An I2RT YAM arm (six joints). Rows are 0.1 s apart.
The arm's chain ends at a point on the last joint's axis. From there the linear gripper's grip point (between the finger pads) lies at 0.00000 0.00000 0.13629 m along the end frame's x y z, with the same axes.
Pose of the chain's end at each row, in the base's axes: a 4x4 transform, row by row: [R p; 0 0 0 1], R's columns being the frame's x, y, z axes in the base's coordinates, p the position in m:
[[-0.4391 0.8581 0.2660 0.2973], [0.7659 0.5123 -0.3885 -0.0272], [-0.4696 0.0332 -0.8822 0.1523], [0 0 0 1]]
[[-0.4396 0.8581 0.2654 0.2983], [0.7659 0.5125 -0.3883 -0.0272], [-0.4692 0.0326 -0.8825 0.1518], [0 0 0 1]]
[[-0.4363 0.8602 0.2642 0.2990], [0.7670 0.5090 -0.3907 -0.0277], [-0.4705 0.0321 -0.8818 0.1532], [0 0 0 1]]
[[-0.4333 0.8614 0.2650 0.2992], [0.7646 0.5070 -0.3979 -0.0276], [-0.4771 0.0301 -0.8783 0.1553], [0 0 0 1]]
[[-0.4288 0.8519 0.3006 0.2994], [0.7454 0.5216 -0.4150 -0.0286], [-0.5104 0.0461 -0.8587 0.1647], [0 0 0 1]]
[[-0.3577 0.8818 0.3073 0.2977], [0.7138 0.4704 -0.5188 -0.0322], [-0.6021 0.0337 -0.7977 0.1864], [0 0 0 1]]
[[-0.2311 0.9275 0.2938 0.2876], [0.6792 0.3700 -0.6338 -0.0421], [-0.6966 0.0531 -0.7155 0.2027], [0 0 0 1]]
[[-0.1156 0.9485 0.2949 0.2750], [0.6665 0.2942 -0.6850 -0.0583], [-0.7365 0.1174 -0.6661 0.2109], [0 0 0 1]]
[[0.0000 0.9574 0.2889 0.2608], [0.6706 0.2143 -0.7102 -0.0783], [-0.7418 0.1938 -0.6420 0.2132], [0 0 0 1]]
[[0.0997 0.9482 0.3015 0.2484], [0.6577 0.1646 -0.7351 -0.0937], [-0.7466 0.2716 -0.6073 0.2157], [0 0 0 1]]
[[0.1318 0.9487 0.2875 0.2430], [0.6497 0.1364 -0.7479 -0.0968], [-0.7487 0.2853 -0.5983 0.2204], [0 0 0 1]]
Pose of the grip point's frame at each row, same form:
[[-0.4391 0.8581 0.2660 0.3336], [0.7659 0.5123 -0.3885 -0.0801], [-0.4696 0.0332 -0.8822 0.0321], [0 0 0 1]]
[[-0.4396 0.8581 0.2654 0.3345], [0.7659 0.5125 -0.3883 -0.0801], [-0.4692 0.0326 -0.8825 0.0315], [0 0 0 1]]
[[-0.4363 0.8602 0.2642 0.3350], [0.7670 0.5090 -0.3907 -0.0809], [-0.4705 0.0321 -0.8818 0.0330], [0 0 0 1]]
[[-0.4333 0.8614 0.2650 0.3353], [0.7646 0.5070 -0.3979 -0.0818], [-0.4771 0.0301 -0.8783 0.0356], [0 0 0 1]]
[[-0.4288 0.8519 0.3006 0.3404], [0.7454 0.5216 -0.4150 -0.0852], [-0.5104 0.0461 -0.8587 0.0477], [0 0 0 1]]
[[-0.3577 0.8818 0.3073 0.3396], [0.7138 0.4704 -0.5188 -0.1029], [-0.6021 0.0337 -0.7977 0.0777], [0 0 0 1]]
[[-0.2311 0.9275 0.2938 0.3276], [0.6792 0.3700 -0.6338 -0.1285], [-0.6966 0.0531 -0.7155 0.1052], [0 0 0 1]]
[[-0.1156 0.9485 0.2949 0.3152], [0.6665 0.2942 -0.6850 -0.1517], [-0.7365 0.1174 -0.6661 0.1201], [0 0 0 1]]
[[0.0000 0.9574 0.2889 0.3002], [0.6706 0.2143 -0.7102 -0.1751], [-0.7418 0.1938 -0.6420 0.1257], [0 0 0 1]]
[[0.0997 0.9482 0.3015 0.2895], [0.6577 0.1646 -0.7351 -0.1939], [-0.7466 0.2716 -0.6073 0.1329], [0 0 0 1]]
[[0.1318 0.9487 0.2875 0.2822], [0.6497 0.1364 -0.7479 -0.1987], [-0.7487 0.2853 -0.5983 0.1389], [0 0 0 1]]

